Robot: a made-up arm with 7 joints.
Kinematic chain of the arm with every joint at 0, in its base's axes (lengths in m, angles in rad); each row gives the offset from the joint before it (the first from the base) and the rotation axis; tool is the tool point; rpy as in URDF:
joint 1: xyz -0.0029 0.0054 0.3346 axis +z
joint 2: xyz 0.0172 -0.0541 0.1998 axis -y
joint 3: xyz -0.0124 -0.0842 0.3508 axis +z
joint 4: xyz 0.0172 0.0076 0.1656 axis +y
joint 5: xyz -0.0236 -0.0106 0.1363 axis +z
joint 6: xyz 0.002 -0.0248 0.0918 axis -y
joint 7: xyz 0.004 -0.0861 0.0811 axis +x
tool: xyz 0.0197 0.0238 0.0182 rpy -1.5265 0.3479 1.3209
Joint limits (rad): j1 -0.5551..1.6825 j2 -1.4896..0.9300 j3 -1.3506..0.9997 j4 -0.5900..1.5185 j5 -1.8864..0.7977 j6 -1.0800..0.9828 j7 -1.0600..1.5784
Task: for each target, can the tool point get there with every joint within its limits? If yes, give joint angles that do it. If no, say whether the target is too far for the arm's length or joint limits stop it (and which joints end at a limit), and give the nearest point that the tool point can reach.
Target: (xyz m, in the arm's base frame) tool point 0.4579 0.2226 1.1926
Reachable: yes | joints 0.8145 -0.5996 0.0212 -0.2474 0.4532 -0.6057 -0.8588
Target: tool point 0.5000 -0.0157 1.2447
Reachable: yes | joints 0.4315 -0.5042 0.0334 0.1891 -0.5370 -0.1362 -0.3879
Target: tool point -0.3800 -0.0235 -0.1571
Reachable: no: joint limits stop it (at a limit: joint 1, joint 2, joint 4, joint 5) | nearest point -0.1210 0.4565 0.3031 | short by 0.714 m
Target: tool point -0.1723 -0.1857 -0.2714
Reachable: no: joint limits stop it (at a limit: joint 1, joint 2, joint 4, joint 5, joint 7) | nearest point 0.2890 -0.3935 0.2464 | short by 0.724 m
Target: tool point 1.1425 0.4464 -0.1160
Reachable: no: too far | nearest point 0.7530 0.2964 0.3084 | short by 0.595 m
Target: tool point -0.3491 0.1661 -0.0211
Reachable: no: joint limits stop it (at a limit: joint 1, joint 2, joint 4, joint 5) | nearest point -0.1368 0.4623 0.3071 | short by 0.490 m
